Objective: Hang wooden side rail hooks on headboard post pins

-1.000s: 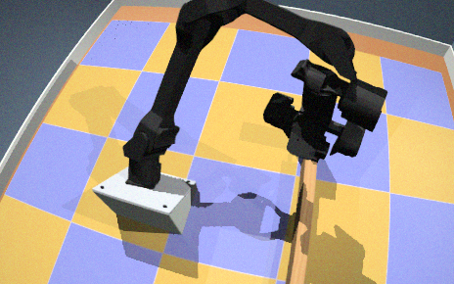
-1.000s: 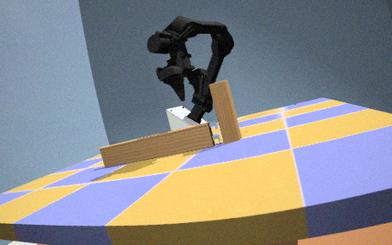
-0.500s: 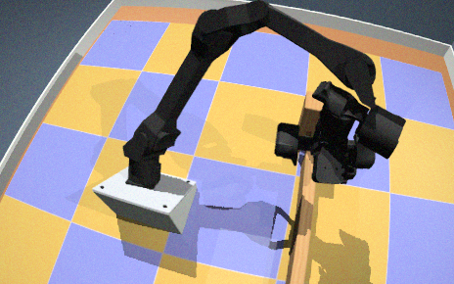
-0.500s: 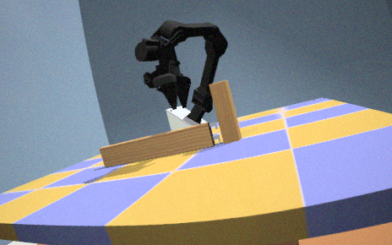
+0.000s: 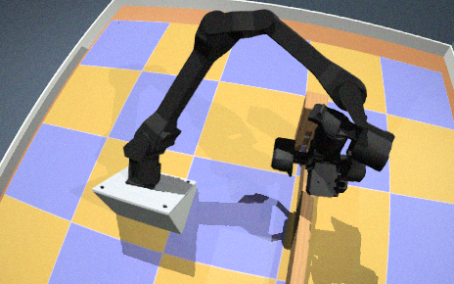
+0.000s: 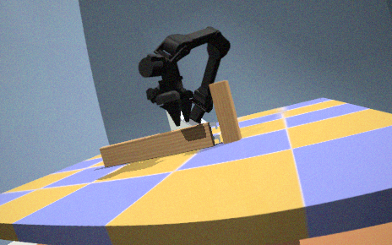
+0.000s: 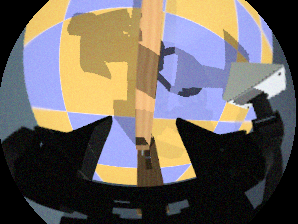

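Right now my gripper tip is 13 cm to the right of the headboard post.
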